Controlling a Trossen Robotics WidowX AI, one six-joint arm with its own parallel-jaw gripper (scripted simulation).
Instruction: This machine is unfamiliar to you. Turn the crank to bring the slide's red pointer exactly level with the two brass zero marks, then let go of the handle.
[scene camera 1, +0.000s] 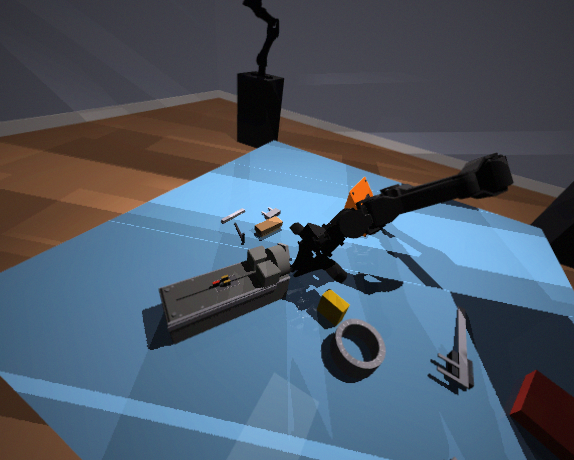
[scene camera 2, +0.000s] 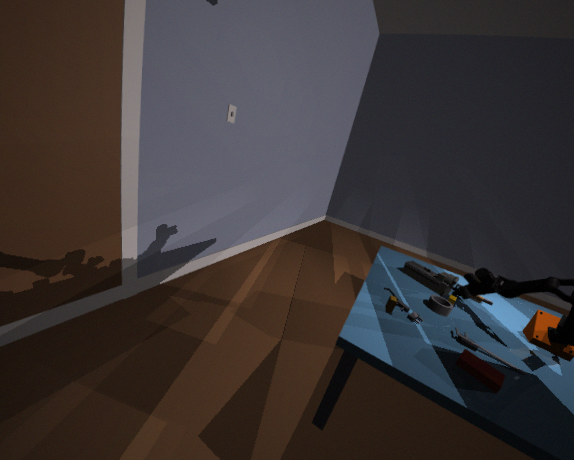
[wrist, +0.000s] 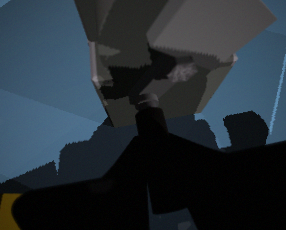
I see my gripper (scene camera 1: 292, 274), a crank handle (wrist: 164, 182) and a caliper (scene camera 1: 460, 369).
My gripper also shows in the wrist view (wrist: 150, 139). The wrist view misses the caliper: it is out of frame.
